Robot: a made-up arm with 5 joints.
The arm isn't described. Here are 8 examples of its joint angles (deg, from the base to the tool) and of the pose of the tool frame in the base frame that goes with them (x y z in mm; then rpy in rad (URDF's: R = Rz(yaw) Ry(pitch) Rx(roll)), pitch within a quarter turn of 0, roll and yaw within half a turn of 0).
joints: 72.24 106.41 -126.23 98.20 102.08
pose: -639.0 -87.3 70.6 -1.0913 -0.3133 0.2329
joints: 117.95 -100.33 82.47 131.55 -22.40
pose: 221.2 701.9 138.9 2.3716 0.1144 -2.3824
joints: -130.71 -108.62 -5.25 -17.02 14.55
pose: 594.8 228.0 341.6 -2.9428 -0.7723 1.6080
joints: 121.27 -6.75 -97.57 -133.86 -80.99
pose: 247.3 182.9 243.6 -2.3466 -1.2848 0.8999
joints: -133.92 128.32 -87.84 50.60 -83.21
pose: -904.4 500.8 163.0 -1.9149 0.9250 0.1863
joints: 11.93 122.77 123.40 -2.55 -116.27
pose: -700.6 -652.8 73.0 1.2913 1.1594 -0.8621
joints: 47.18 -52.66 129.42 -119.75 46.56
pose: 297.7 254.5 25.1 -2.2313 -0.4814 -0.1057
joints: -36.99 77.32 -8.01 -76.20 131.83
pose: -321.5 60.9 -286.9 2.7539 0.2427 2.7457
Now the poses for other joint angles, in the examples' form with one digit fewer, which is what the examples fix.
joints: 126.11 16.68 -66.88 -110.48 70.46
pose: -8 -277 389 -2.241 -1.082 -2.591
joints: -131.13 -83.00 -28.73 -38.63 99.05
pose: 367 27 383 -1.119 -0.209 0.769
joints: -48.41 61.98 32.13 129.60 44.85
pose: -278 266 -392 -0.373 -1.020 -0.618
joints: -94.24 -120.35 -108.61 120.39 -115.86
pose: 183 575 500 1.728 0.263 -2.597
